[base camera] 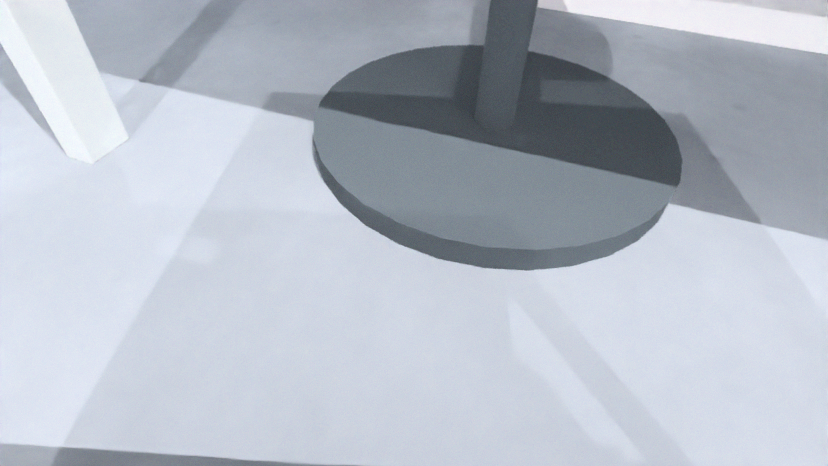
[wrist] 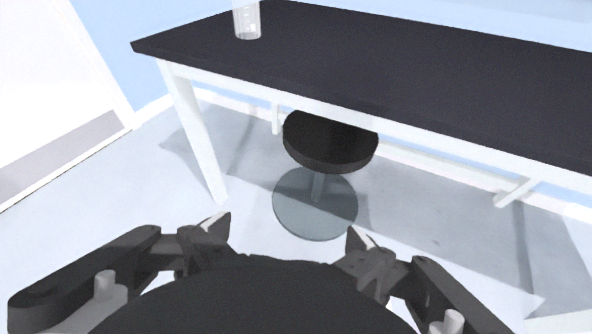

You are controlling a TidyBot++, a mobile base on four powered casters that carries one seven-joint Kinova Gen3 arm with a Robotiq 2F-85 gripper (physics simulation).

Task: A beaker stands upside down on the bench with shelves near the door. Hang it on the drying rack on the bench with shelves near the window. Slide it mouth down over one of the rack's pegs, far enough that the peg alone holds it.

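Places are measured from the arm's base along level axes (x ahead, y left, z up), in metres.
Pixels of known places: gripper, fingertip midpoint: [wrist: 288, 231].
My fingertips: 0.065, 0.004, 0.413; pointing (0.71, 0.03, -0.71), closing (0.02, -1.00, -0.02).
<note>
For each thing: its middle in the pictures, then the offset to it from my fingertips, as dx, dy, dz. Level surfaces: height alone.
- clear beaker, body centre: [wrist: 246, 16] +0.591, +0.192, -0.003
- dark bench top, surface height: dz -0.048
- round grey base, body centre: [base camera: 491, 129] [wrist: 315, 199] +0.570, -0.092, -0.795
A clear beaker [wrist: 247, 21] stands on the dark bench top [wrist: 400, 75], near its left end at the top of the wrist view; its upper part is cut off by the view's edge. My gripper [wrist: 288, 231] is open and empty in the wrist view, with its fingers wide apart. It is in front of the bench, well away from the beaker. The drying rack does not show in either view.
A stool with a black seat [wrist: 330, 142] and a round grey base [wrist: 315, 220] [base camera: 463, 196] stands partly under the bench. A white bench leg [wrist: 197, 135] [base camera: 69, 86] is left of it. A white door [wrist: 45, 75] is at the far left.
</note>
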